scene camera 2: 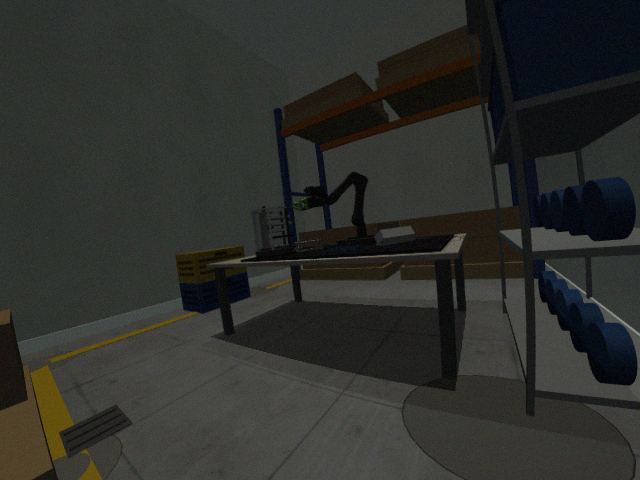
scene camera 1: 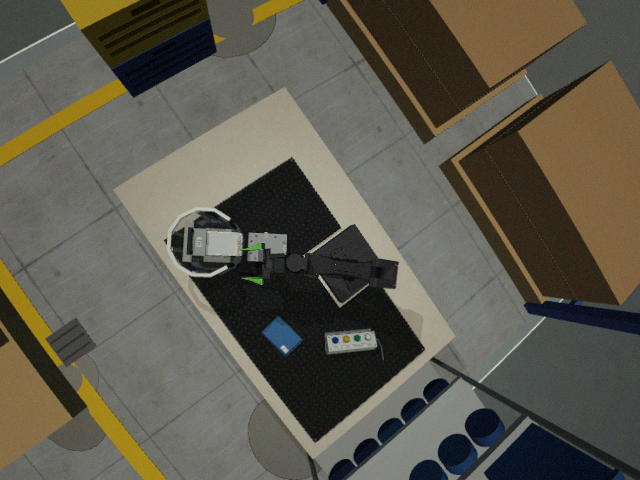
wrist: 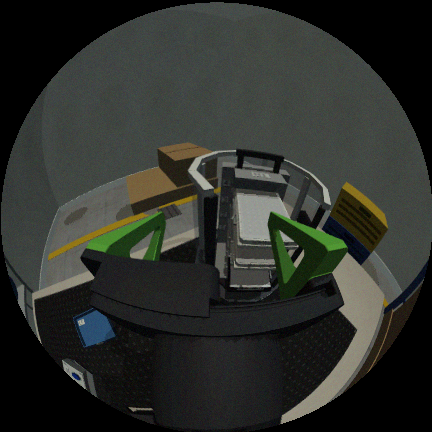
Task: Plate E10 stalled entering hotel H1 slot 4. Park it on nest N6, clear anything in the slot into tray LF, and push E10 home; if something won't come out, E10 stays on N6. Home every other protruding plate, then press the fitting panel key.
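Frame: origin at the arm's base, x ahead, y left, z up, level; millimetres.
Seen in the pictures: gripper, fingertip midpoint: [scene camera 2: 292, 206] [scene camera 1: 241, 263] [wrist: 216, 217]; arm's base, origin of the base link: [scene camera 2: 362, 237].
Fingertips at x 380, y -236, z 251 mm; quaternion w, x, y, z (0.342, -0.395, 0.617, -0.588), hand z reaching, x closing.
Observation:
Pixels of each thing's top centre, then the offset from my fingertips to it. "*": a spot on its surface instead. Level surfaces: height alone.
- Hotel H1, middle of its top: [wrist: 267, 158] [scene camera 1: 202, 240] [scene camera 2: 269, 206] 76 mm ahead, 129 mm right, 20 mm up
- pale plate, middle of its top: [wrist: 263, 210] [scene camera 1: 220, 243] 35 mm ahead, 102 mm right, 47 mm down
- grey nest, middle of its top: [scene camera 1: 267, 247] [scene camera 2: 307, 238] 112 mm back, 15 mm right, 213 mm down
- blue tray, middle of its top: [wrist: 90, 326] [scene camera 1: 282, 336] [scene camera 2: 344, 247] 14 mm ahead, 358 mm left, 271 mm down
- key panel, middle of its top: [scene camera 1: 353, 345] [scene camera 2: 393, 227] 236 mm back, 533 mm left, 205 mm down
- black mat, its level: 288 mm down
- pale table, its level: 301 mm down
- cable, surface spot: [scene camera 1: 382, 350] * 354 mm back, 662 mm left, 281 mm down
Hotel H1 [scene camera 1: 199, 241] [scene camera 2: 267, 227] [wrist: 260, 175] is a grey slotted tower inside a clear, white-rimmed guard. A pale plate [scene camera 1: 223, 243] [wrist: 260, 215] sticks out near its top. Lower plates [wrist: 254, 256] also protrude; their slot numbers and E10's label cannot be read. My gripper [scene camera 1: 242, 264] [scene camera 2: 300, 205] [wrist: 216, 217] is open and empty, at the front of the hotel, with one finger beside the plates' right side in the wrist view. The grey nest [scene camera 1: 276, 240] is partly under the gripper. The blue tray [scene camera 1: 281, 335] [wrist: 94, 327] and key panel [scene camera 1: 351, 341] [scene camera 2: 395, 235] [wrist: 77, 376] lie on the mat.
The black mat [scene camera 1: 289, 180] lies on the pale table [scene camera 1: 237, 139]. The arm's base [scene camera 1: 343, 297] stands near one long edge. The white guard rim [scene camera 1: 172, 227] [wrist: 200, 178] surrounds the hotel's back and sides. Four coloured keys line the panel, and a cable [scene camera 1: 382, 350] leaves its end.

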